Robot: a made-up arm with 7 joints. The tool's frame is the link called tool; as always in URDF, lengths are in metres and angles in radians. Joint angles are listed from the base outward. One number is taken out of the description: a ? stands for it. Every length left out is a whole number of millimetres.
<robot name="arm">
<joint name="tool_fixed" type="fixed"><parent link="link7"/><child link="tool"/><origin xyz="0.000 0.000 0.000"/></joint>
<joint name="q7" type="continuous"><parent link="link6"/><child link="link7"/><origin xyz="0.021 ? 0.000" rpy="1.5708 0.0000 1.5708"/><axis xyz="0 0 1"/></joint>
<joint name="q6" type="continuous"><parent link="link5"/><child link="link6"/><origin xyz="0.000 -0.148 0.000" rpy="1.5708 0.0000 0.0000"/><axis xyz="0 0 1"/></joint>
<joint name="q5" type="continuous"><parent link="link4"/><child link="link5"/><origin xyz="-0.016 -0.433 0.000" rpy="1.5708 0.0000 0.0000"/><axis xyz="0 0 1"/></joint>
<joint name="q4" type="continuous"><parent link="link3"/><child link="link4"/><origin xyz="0.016 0.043 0.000" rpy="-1.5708 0.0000 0.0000"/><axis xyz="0 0 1"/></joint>
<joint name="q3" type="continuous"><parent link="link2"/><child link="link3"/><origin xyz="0.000 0.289 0.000" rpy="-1.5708 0.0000 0.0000"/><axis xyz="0 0 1"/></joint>
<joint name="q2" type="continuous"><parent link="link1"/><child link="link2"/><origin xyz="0.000 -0.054 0.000" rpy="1.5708 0.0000 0.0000"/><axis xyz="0 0 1"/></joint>
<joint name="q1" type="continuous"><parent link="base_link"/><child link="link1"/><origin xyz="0.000 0.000 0.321"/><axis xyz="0 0 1"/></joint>
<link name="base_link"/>
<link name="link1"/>
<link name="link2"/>
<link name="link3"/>
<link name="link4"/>
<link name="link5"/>
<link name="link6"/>
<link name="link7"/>
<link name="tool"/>
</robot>
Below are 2 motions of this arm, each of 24 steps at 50 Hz.
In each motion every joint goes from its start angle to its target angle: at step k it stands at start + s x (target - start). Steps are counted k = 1, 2, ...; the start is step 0. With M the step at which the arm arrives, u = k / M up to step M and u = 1 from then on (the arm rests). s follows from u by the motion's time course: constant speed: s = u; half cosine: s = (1 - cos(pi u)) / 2; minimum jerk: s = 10 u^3 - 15 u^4 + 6 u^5.
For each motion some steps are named. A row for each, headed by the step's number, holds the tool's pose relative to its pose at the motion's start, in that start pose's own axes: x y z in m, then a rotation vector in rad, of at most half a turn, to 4 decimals.
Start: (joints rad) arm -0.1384 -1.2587 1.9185 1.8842 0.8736 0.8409 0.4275
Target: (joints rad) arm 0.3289 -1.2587 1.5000 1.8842 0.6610 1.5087 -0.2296
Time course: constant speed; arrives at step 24
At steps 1, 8, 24:
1: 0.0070 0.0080 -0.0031 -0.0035 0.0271 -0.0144
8: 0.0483 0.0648 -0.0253 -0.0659 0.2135 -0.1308
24: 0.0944 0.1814 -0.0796 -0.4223 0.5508 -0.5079

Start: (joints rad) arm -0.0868 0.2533 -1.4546 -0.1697 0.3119 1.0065 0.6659
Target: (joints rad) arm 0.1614 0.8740 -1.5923 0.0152 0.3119 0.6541 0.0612
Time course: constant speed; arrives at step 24
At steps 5, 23, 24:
5: 0.0618 0.0876 -0.0132 -0.1345 0.0049 -0.0470
23: 0.1687 0.4725 -0.1391 -0.5781 -0.1933 -0.0977
24: 0.1682 0.4953 -0.1499 -0.5977 -0.2131 -0.0948

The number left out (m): 0.157
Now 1 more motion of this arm.
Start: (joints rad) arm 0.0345 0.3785 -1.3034 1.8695 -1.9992 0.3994 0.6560
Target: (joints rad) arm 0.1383 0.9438 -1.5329 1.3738 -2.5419 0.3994 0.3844
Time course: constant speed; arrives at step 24
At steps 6, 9, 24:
6: -0.0123 0.0818 0.0622 -0.0746 -0.0322 0.0538
9: -0.0263 0.1164 0.0976 -0.1120 -0.0615 0.0708
24: -0.1571 0.2052 0.2977 -0.2638 -0.3131 0.0357

